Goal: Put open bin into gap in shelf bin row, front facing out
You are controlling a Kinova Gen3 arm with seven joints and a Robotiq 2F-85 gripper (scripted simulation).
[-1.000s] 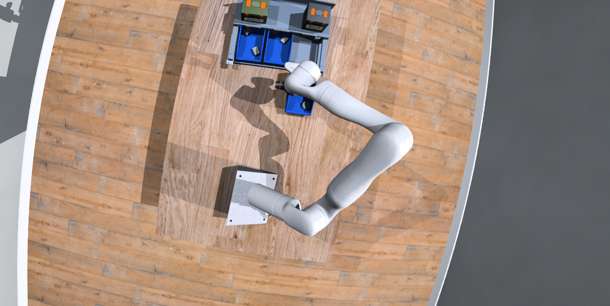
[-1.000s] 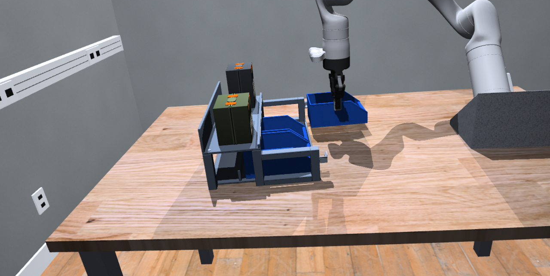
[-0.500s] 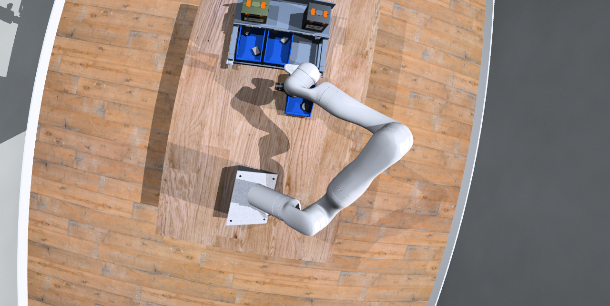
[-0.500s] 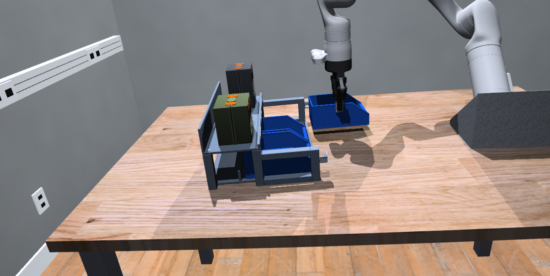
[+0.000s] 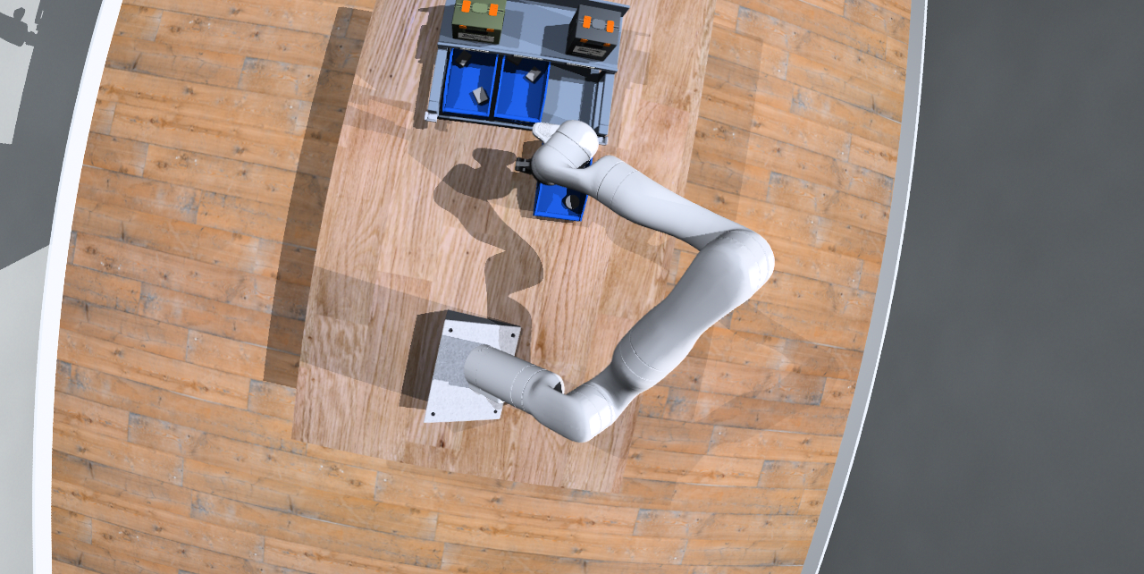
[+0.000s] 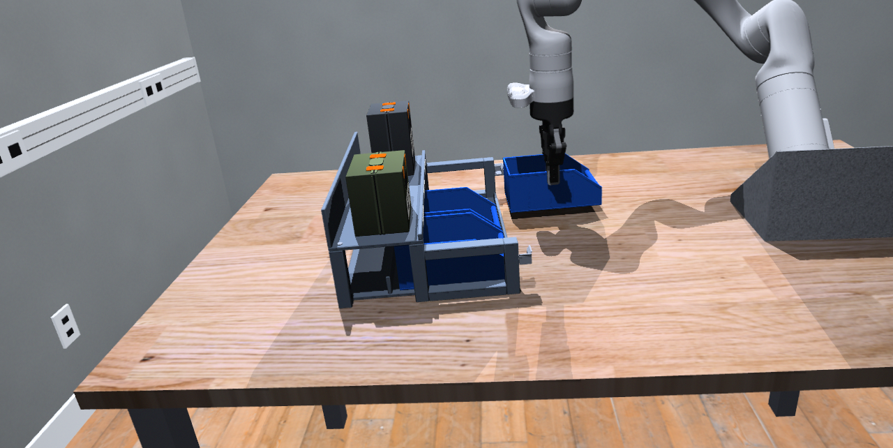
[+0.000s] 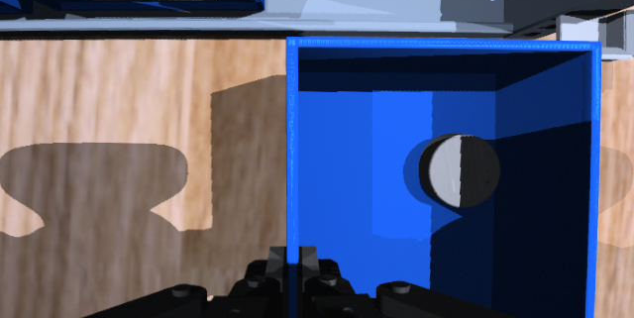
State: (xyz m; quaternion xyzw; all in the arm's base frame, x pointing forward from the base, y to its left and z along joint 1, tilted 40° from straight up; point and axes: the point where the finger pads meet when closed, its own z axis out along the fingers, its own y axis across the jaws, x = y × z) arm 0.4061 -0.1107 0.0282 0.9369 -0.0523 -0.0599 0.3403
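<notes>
The round grey part is 30 mm ahead of my hand, 80 mm to the right of it and 60 mm below it. From my hand the other things lie so: green box (300 mm ahead, 160 mm to the left, 60 mm above); dark box (280 mm ahead, 70 mm to the right, 80 mm above); shelf (230 mm ahead, 50 mm to the left, 20 mm below).
</notes>
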